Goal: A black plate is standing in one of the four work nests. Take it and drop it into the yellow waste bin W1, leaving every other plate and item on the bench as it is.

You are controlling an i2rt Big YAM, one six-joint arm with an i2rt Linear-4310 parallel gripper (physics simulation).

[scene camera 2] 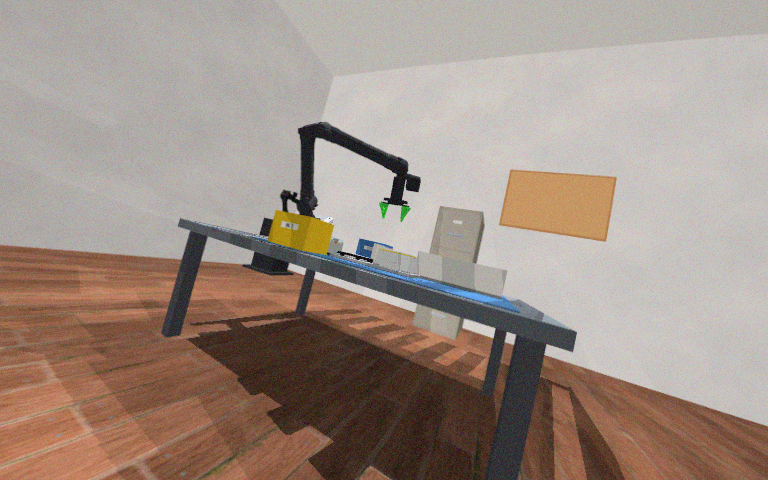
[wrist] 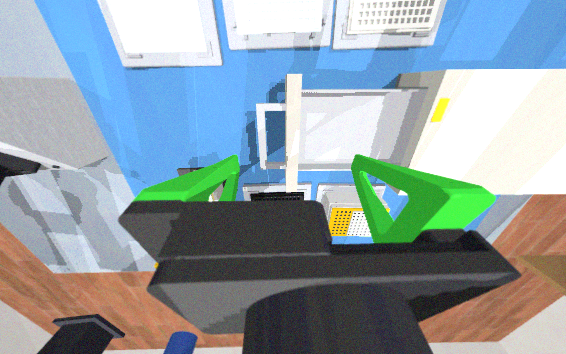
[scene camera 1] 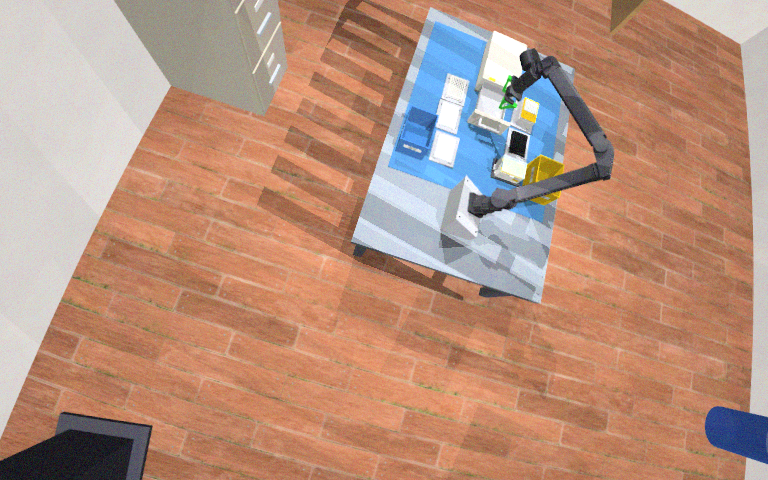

same spot on cream drawer cabinet: point(wrist: 491, 127) = point(scene camera 1: 499, 67)
